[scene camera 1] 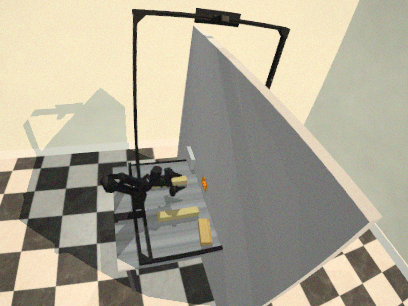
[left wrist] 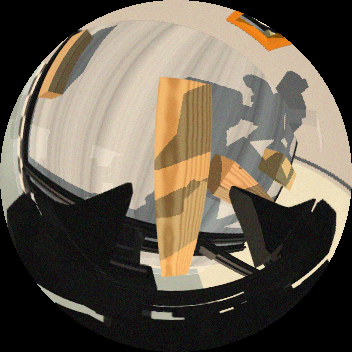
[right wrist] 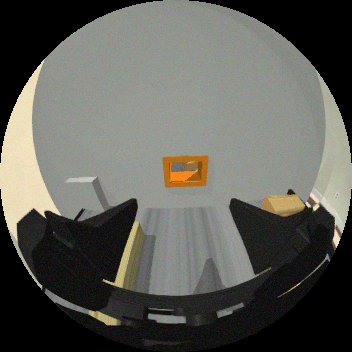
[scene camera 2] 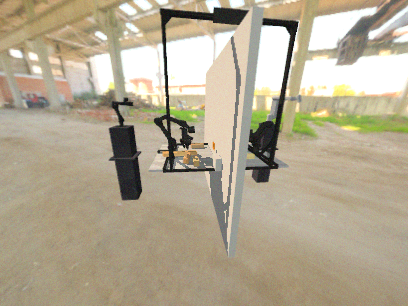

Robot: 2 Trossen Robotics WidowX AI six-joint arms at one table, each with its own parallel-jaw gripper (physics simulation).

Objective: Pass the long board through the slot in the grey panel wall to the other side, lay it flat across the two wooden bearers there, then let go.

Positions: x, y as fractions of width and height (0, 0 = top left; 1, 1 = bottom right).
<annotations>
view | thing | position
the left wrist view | left gripper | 0.52, 0.54
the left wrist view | grey panel wall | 0.89, 0.43
</annotations>
